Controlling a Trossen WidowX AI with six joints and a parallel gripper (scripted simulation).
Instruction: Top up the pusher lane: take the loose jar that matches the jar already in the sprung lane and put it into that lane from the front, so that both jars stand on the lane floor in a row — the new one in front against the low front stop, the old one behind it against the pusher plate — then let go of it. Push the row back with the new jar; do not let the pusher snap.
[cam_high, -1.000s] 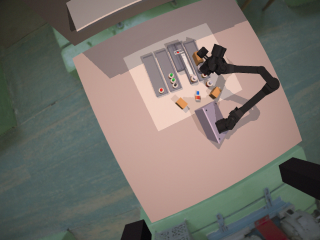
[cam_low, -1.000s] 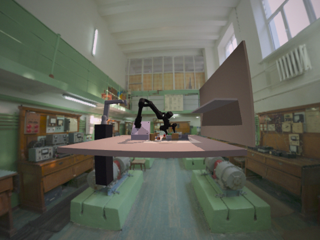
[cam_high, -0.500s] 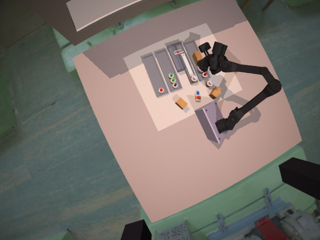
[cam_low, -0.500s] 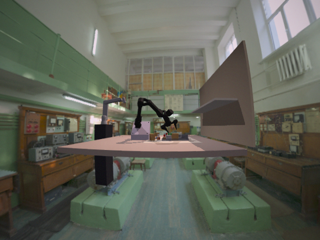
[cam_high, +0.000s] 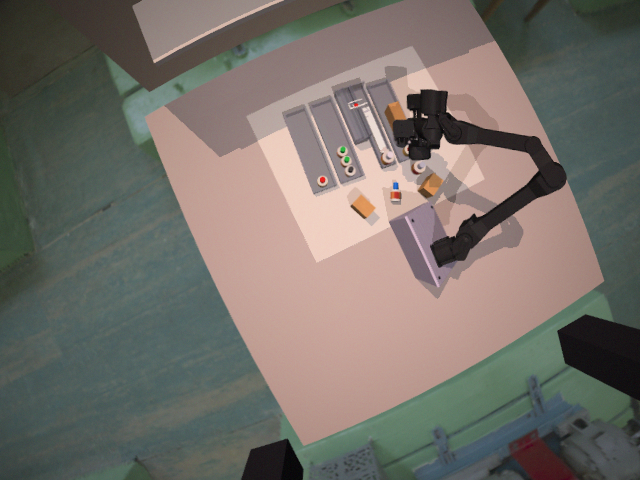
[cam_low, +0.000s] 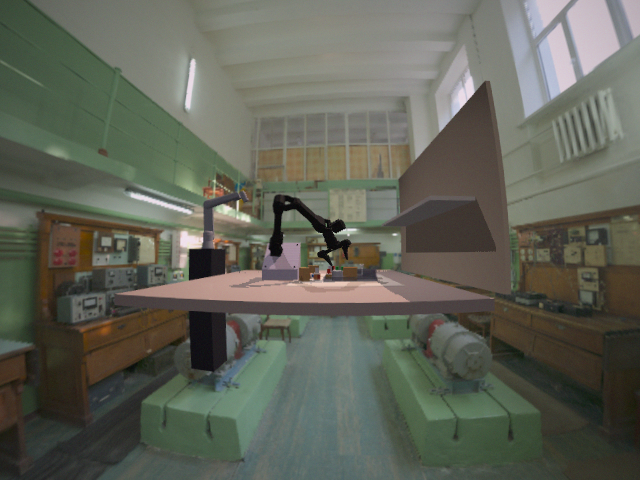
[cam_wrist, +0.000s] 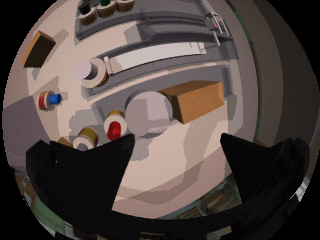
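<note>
The grey disc is 10 mm behind my gripper tip, 20 mm to the left of it and 70 mm below it. The rest, counted from my gripper tip: orange box (50 mm ahead, 20 mm to the left, 60 mm below).
</note>
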